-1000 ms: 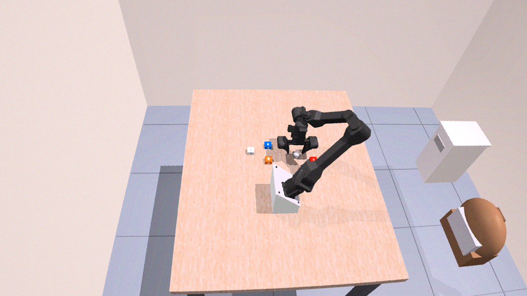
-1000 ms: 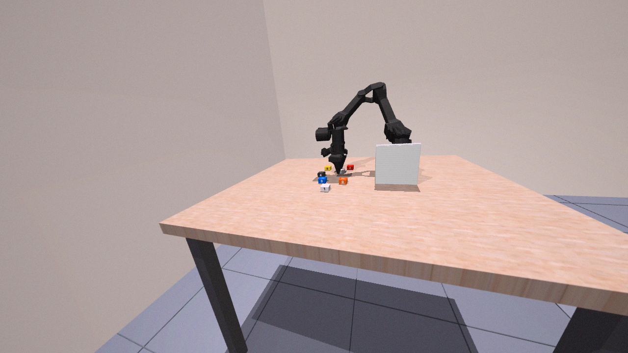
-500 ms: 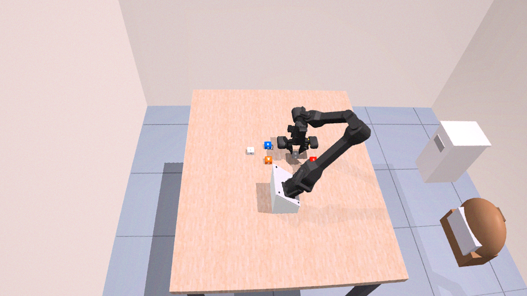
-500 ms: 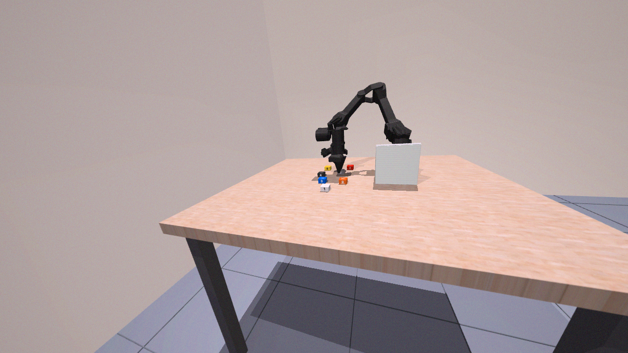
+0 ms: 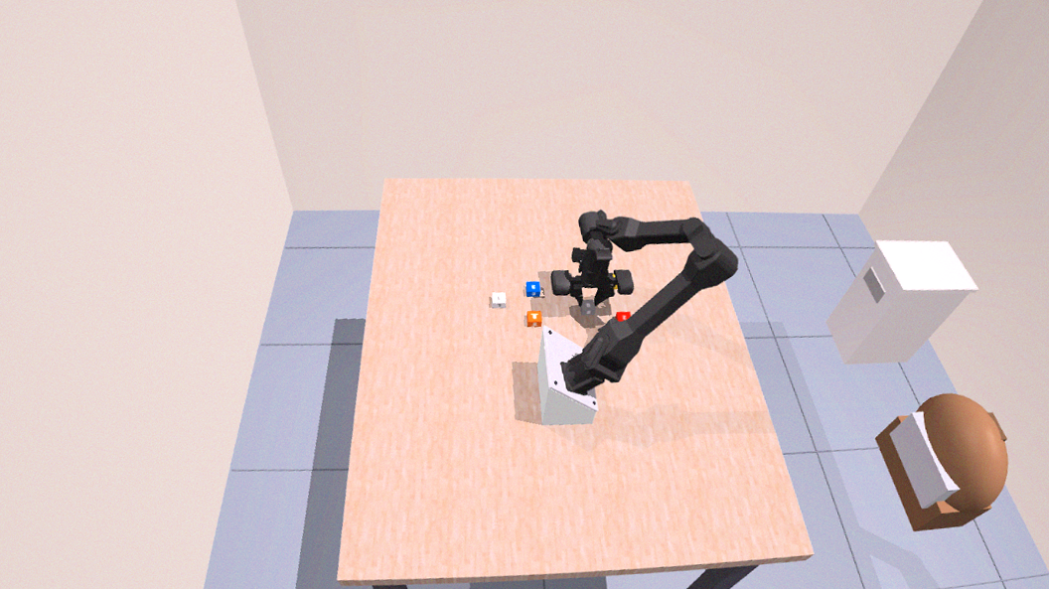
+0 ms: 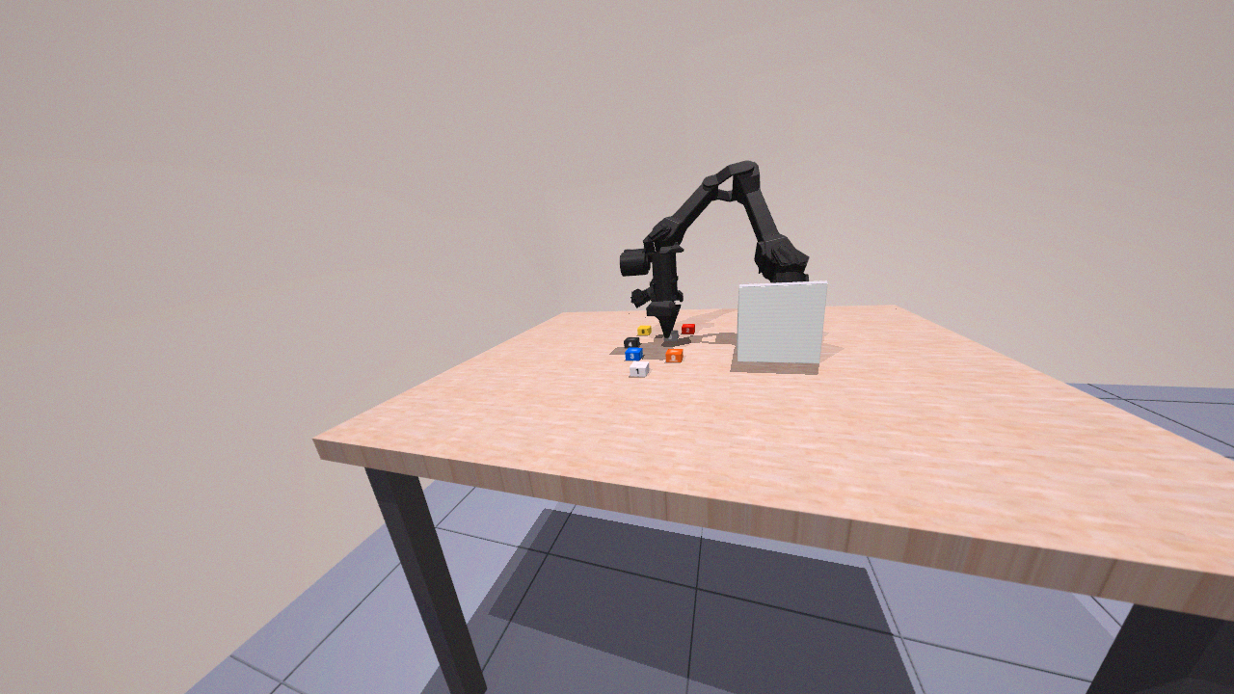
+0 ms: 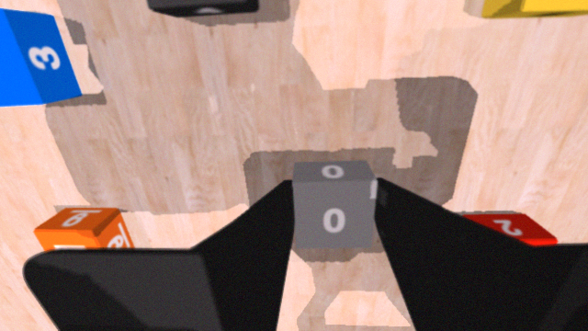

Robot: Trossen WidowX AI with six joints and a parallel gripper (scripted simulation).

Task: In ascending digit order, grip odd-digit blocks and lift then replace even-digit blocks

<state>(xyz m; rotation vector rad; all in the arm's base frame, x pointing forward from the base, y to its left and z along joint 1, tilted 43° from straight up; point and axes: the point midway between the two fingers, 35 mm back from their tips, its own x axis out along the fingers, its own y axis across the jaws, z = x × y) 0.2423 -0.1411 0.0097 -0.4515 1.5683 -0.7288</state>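
My gripper tip is 210 mm to the right of the white block 1 and 50 mm short of it. Also, from my gripper tip: black block 4: 90 mm ahead, 30 mm to the left; then grey block 0: 10 mm behind; then red block marked 2: 80 mm to the right, 50 mm behind.
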